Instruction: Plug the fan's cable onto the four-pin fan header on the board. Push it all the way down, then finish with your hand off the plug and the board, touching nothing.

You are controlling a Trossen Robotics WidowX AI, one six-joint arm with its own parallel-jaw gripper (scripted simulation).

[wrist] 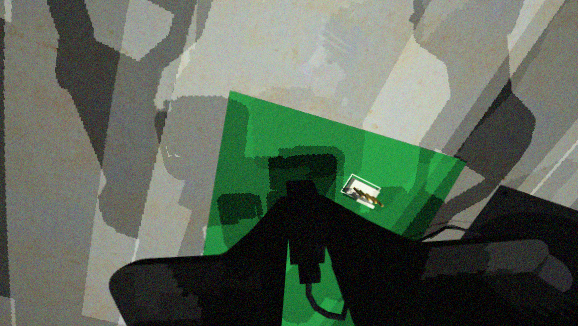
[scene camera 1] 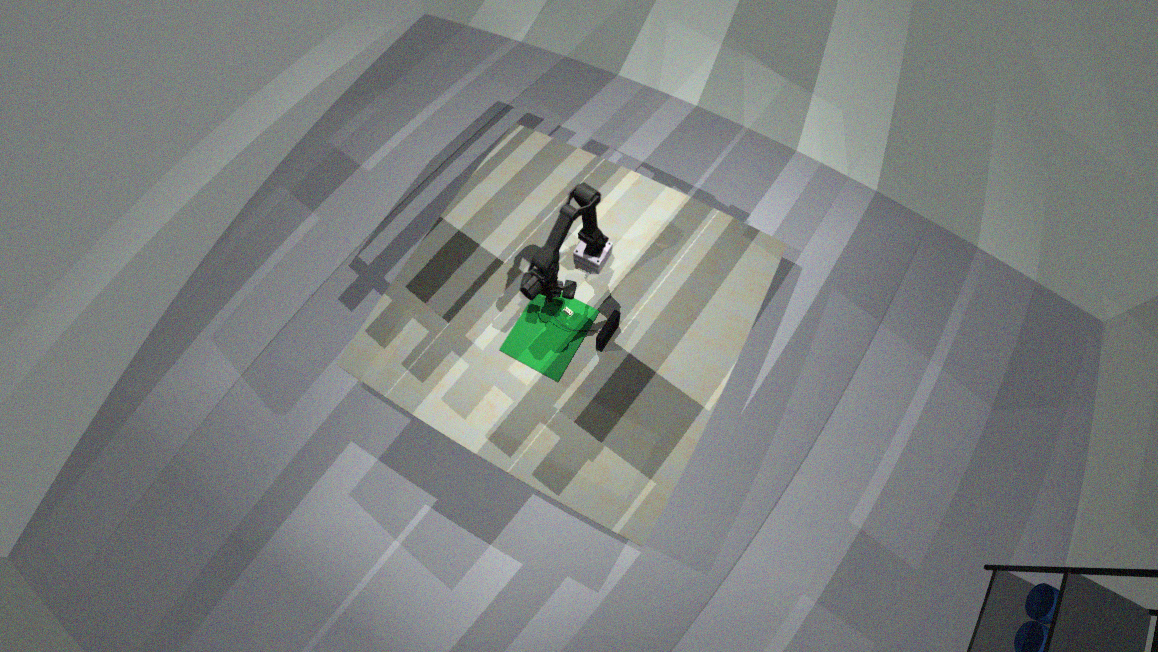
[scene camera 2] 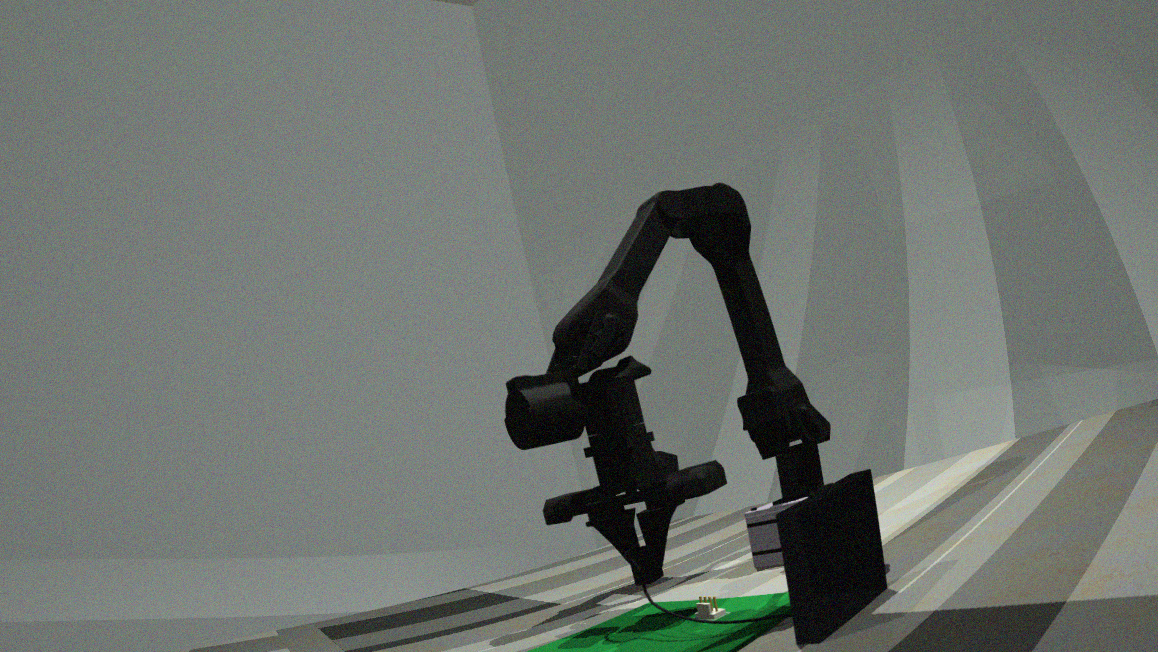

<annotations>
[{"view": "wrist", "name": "my gripper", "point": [301, 202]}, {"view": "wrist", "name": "black fan plug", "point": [307, 217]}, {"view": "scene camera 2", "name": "my gripper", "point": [649, 570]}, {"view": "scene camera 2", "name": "black fan plug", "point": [640, 555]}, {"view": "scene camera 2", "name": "black fan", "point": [831, 544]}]
</annotations>
